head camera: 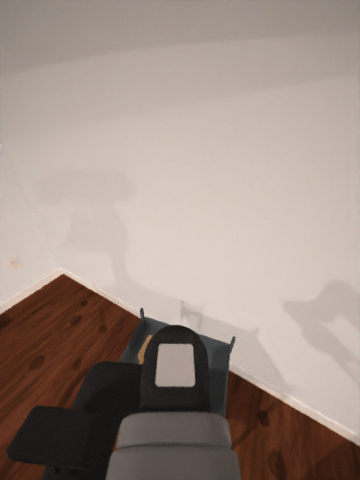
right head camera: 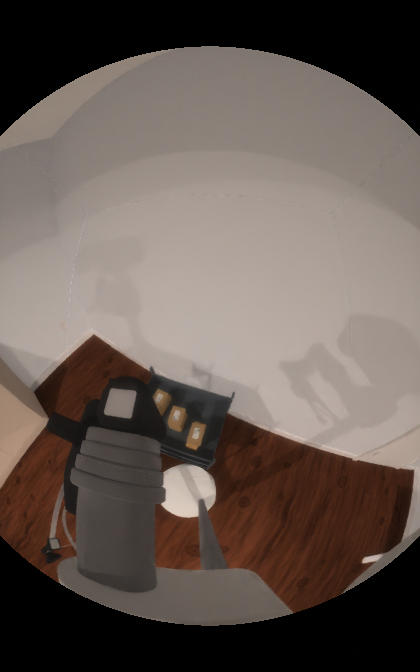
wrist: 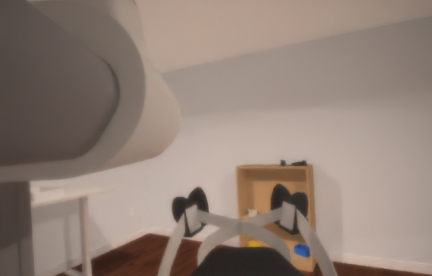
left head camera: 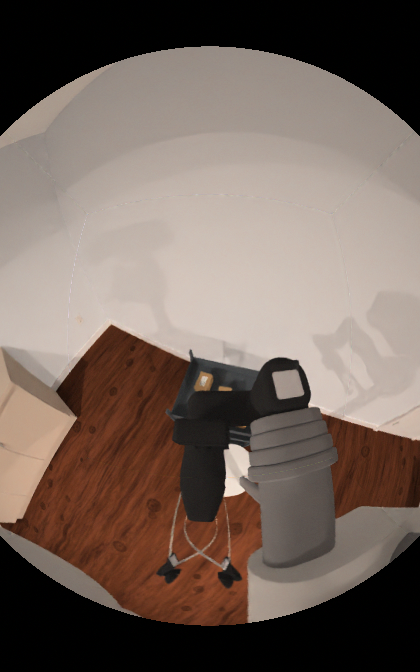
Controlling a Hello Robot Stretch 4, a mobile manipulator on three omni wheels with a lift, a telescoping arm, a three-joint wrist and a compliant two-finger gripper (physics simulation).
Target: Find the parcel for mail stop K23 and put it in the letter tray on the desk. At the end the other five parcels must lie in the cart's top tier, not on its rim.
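Places are measured from the robot's base along level axes (x ahead, y left, z up), in millimetres.
Pixels of known places: gripper, fingertip midpoint: (wrist: 238,201).
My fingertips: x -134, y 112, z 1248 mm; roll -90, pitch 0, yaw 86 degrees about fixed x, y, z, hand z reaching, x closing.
Observation:
Behind a point stands the place of what it marks.
The dark cart (head camera: 218,382) @(z 635, x 371, y -174 mm) (left head camera: 230,372) (right head camera: 212,400) stands by the wall, partly hidden by my wrist and arm. In the right head view three brown parcels lie in its top tier: a left one (right head camera: 161,401), a middle one (right head camera: 177,418) and a right one (right head camera: 195,436). Their white labels are too small to read. In the left head view the left parcel (left head camera: 203,381) and part of the middle parcel (left head camera: 225,389) show. My gripper (left head camera: 199,571) (wrist: 238,201) @(z 1248, x -134, y 112 mm) is open and empty, away from the cart, over the floor. A white desk (wrist: 70,196) @(z 922, x -2071, y -1131 mm) stands left in the wrist view; its letter tray is not clearly recognisable.
My round white base (left head camera: 236,475) (right head camera: 187,502) is close to the cart's near side. A beige cabinet (left head camera: 35,440) (right head camera: 17,425) stands at the left. A wooden bookshelf (wrist: 242,187) @(z 776, x -2972, y 409 mm) stands beyond the fingers, holding a blue bin (wrist: 301,250) @(z 133, x -2634, y 967 mm) and a yellow item (wrist: 255,244) @(z 117, x -2915, y 522 mm).

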